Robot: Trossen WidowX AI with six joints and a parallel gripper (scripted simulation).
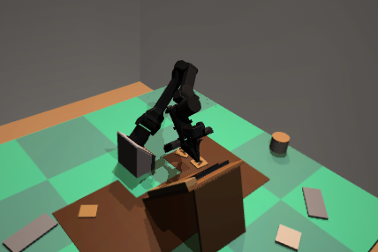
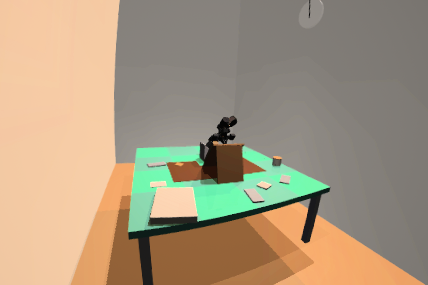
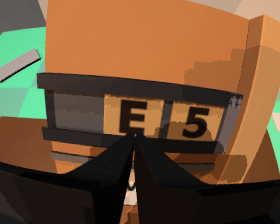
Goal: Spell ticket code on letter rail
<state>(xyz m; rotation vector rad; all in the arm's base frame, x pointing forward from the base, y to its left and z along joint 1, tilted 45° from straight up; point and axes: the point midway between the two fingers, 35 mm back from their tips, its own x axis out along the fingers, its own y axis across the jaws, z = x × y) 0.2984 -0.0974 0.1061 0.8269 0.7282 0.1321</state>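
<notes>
Right now the white ticket is 10 cm below my gripper tip, 4 cm behind it and 2 cm to the right of it. The rest, counted from my gripper tip: large beige slab: 49 cm to the right, 33 cm ahead, 19 cm below; then mat: 21 cm below, 13 cm behind, 2 cm to the right.
</notes>
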